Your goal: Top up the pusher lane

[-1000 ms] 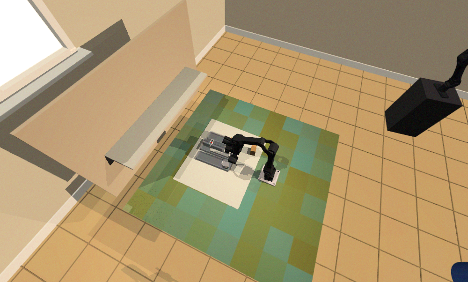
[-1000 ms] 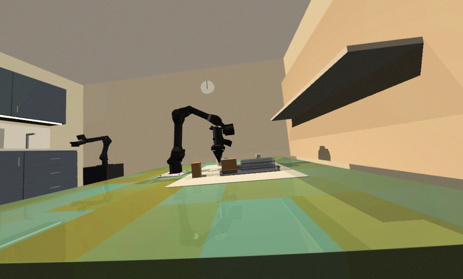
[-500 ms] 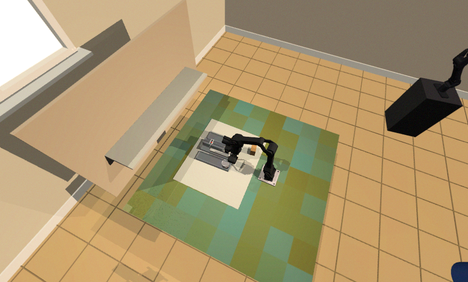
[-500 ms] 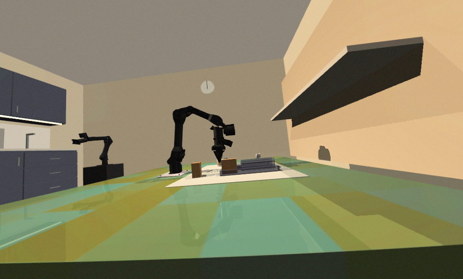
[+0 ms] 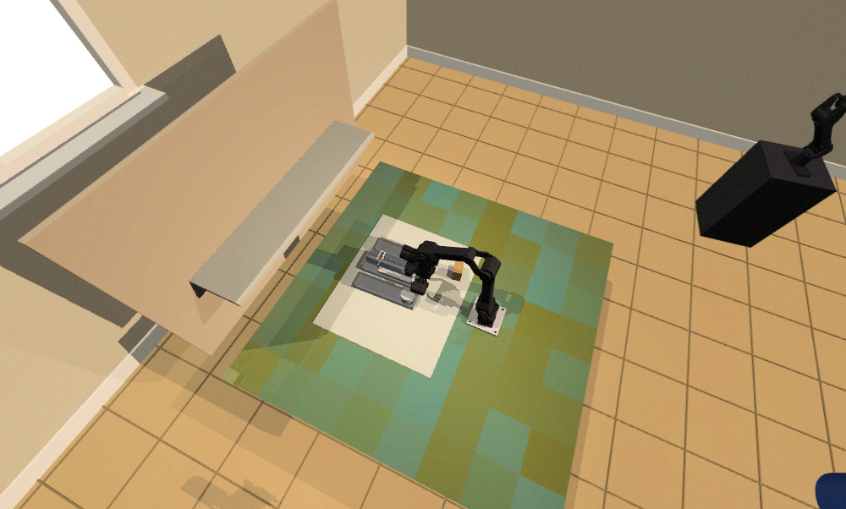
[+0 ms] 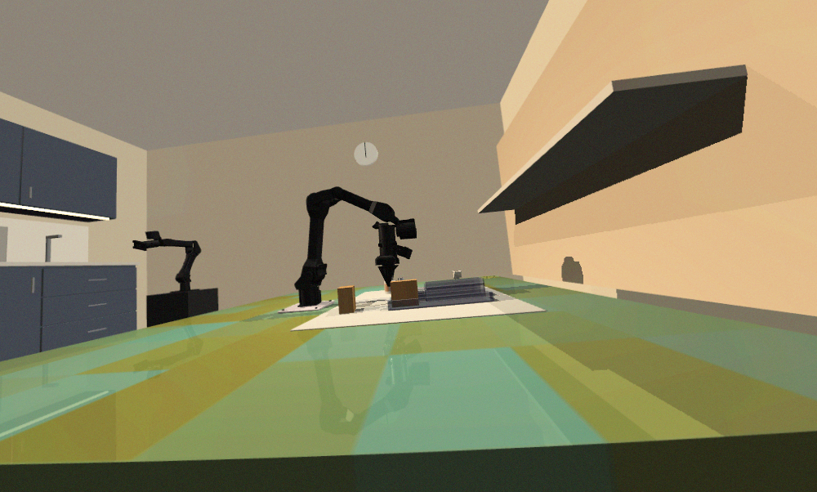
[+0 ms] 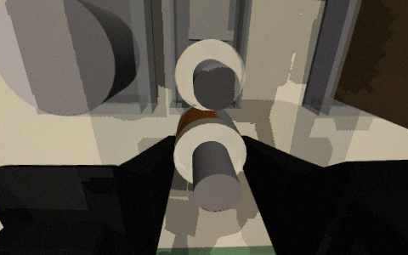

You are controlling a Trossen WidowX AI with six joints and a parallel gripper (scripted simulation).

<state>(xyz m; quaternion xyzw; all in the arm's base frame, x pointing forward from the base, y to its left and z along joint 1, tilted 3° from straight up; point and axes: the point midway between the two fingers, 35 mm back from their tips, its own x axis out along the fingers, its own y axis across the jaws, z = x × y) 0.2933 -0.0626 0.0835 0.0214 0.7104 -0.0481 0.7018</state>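
My gripper tip is now 60 mm short of the wide grey cylinder, 70 mm to the right of it and 20 mm above it. Also, from my gripper tip: wall shelf (540 mm ahead, 50 mm to the right, 320 mm above); then lane rack (180 mm ahead, 40 mm to the right, 30 mm below); then brown box (40 mm ahead, 130 mm to the right, 10 mm below).
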